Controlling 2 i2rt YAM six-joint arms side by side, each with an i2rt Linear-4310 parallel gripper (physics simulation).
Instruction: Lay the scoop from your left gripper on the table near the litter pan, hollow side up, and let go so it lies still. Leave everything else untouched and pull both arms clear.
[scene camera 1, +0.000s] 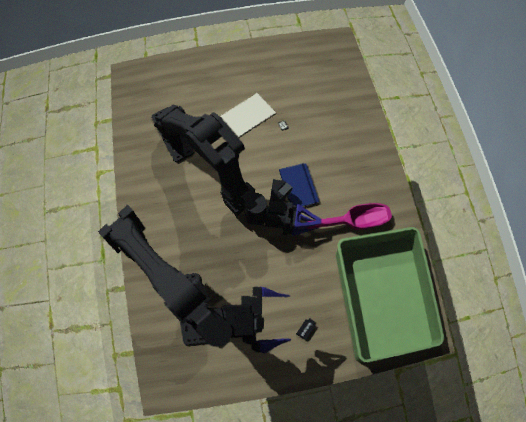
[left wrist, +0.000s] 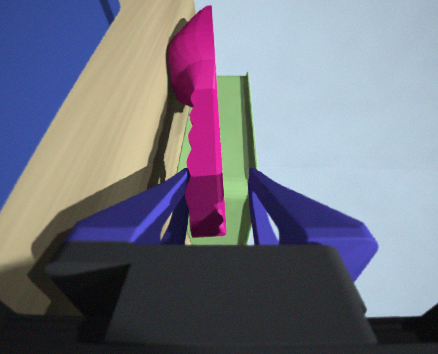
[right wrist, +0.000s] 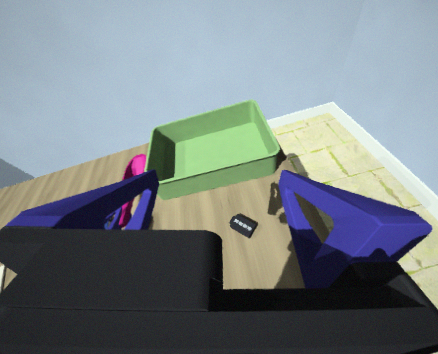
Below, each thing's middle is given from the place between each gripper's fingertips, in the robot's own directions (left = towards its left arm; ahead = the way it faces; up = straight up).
I see the green litter pan (scene camera 1: 390, 302) 30 cm ahead of my right hand, 24 cm below it and 4 cm to the left of it. From my right hand the other things lie so: pink scoop (scene camera 1: 364, 216): 29 cm to the left, 26 cm below, 24 cm ahead; cream pad (scene camera 1: 253, 111): 70 cm to the left, 28 cm below, 1 cm ahead; blue book (scene camera 1: 303, 193): 42 cm to the left, 28 cm below, 12 cm ahead.
I see the pink scoop 90 mm ahead of my left hand and 20 mm below it. Also, from my left hand: cream pad: 140 mm behind, 420 mm to the left, 50 mm below; green litter pan: 150 mm ahead, 240 mm to the right, 10 mm below; blue book: 30 mm behind, 140 mm to the left, 40 mm below.
